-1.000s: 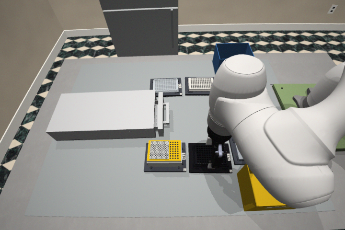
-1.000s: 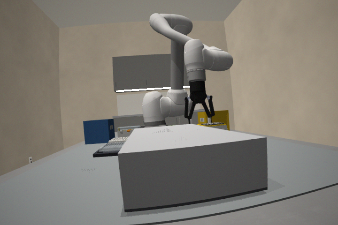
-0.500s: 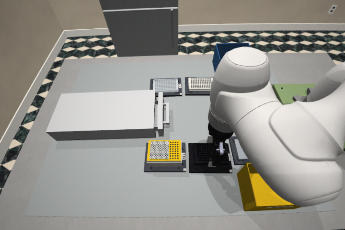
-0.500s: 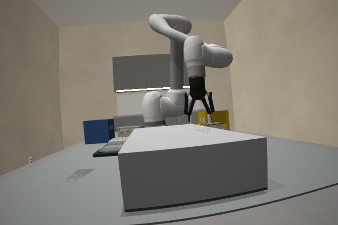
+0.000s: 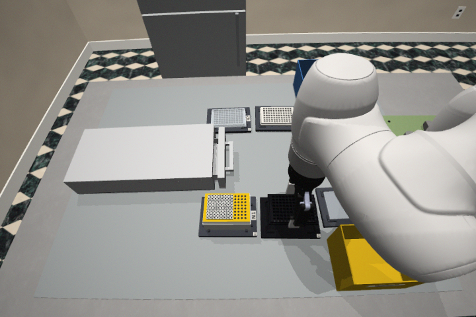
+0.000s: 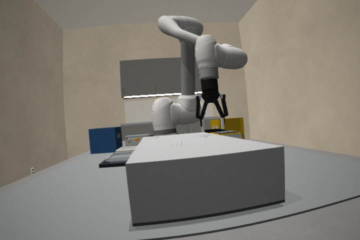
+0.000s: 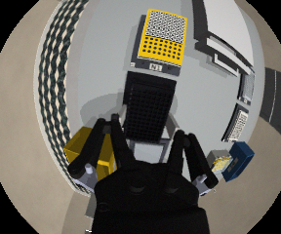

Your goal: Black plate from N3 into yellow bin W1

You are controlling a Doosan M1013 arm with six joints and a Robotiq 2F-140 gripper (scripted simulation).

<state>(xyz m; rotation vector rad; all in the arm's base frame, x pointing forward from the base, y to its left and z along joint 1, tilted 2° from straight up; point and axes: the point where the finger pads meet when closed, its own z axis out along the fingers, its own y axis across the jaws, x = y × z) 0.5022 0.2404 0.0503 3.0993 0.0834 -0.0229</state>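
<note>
The black nest N3 is 8 cm below my hand. Also, from my hand: yellow-framed tip rack 17 cm ahead, 3 cm below; pale lid 17 cm behind, 7 cm below, 5 cm to the right; black plate 2 cm below.
</note>
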